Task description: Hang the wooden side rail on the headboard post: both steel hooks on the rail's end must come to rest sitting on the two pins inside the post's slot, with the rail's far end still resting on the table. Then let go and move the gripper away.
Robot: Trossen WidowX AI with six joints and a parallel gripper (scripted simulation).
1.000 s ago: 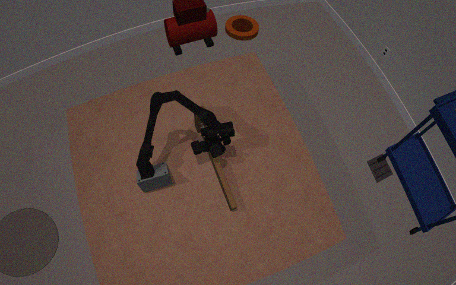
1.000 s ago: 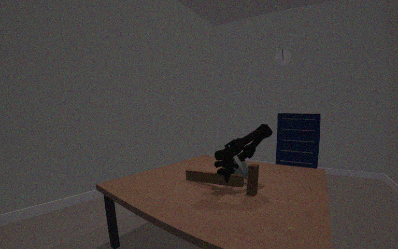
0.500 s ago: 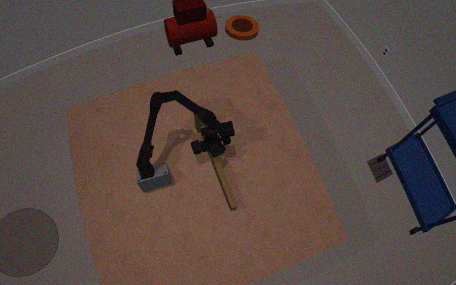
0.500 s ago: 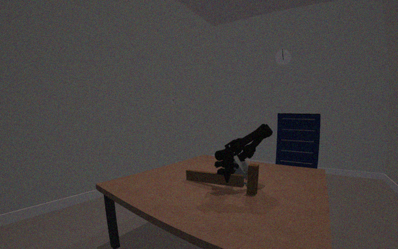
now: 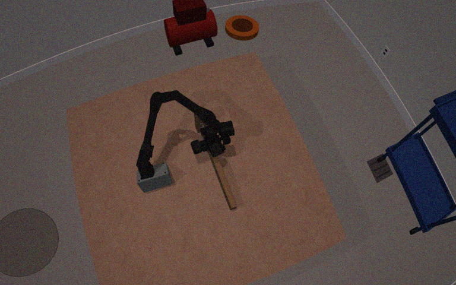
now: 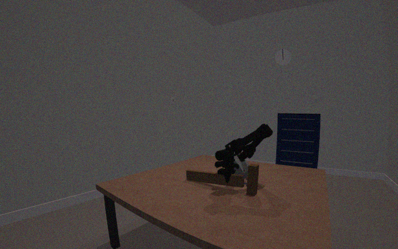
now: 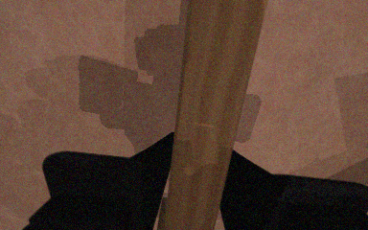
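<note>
The headboard post lies 15 cm to the left of my gripper tip, 4 cm above it and 2 cm behind it.
</note>
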